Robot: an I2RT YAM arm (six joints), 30 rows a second.
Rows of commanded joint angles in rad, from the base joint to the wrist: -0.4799, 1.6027, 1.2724, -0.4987, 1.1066, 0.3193; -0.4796, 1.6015, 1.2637, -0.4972, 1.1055, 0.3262; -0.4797, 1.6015, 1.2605, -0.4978, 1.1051, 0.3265; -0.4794, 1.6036, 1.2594, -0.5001, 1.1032, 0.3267; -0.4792, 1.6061, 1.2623, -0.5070, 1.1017, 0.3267; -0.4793, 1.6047, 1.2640, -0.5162, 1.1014, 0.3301; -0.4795, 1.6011, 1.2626, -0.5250, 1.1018, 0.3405; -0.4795, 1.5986, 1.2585, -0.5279, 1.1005, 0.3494; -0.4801, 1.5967, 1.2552, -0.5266, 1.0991, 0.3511; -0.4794, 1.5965, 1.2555, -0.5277, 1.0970, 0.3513; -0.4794, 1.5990, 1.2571, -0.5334, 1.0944, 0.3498; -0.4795, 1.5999, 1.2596, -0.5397, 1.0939, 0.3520; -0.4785, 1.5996, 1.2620, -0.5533, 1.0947, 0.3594; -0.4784, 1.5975, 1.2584, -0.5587, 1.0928, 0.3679; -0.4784, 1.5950, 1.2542, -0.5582, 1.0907, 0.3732
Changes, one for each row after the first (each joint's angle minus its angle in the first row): 0.0003, -0.0012, -0.0087, 0.0015, -0.0011, 0.0069; 0.0002, -0.0012, -0.0119, 0.0009, -0.0015, 0.0072; 0.0005, 0.0009, -0.0130, -0.0014, -0.0034, 0.0074; 0.0007, 0.0034, -0.0101, -0.0083, -0.0049, 0.0074; 0.0006, 0.0020, -0.0084, -0.0175, -0.0052, 0.0108; 0.0004, -0.0016, -0.0098, -0.0263, -0.0048, 0.0212; 0.0004, -0.0041, -0.0139, -0.0292, -0.0061, 0.0301; -0.0002, -0.0060, -0.0172, -0.0279, -0.0075, 0.0318; 0.0005, -0.0062, -0.0169, -0.0290, -0.0096, 0.0320; 0.0005, -0.0037, -0.0153, -0.0347, -0.0122, 0.0305; 0.0004, -0.0028, -0.0128, -0.0410, -0.0127, 0.0327; 0.0014, -0.0031, -0.0104, -0.0546, -0.0119, 0.0401; 0.0015, -0.0052, -0.0140, -0.0600, -0.0138, 0.0486; 0.0015, -0.0077, -0.0182, -0.0595, -0.0159, 0.0539
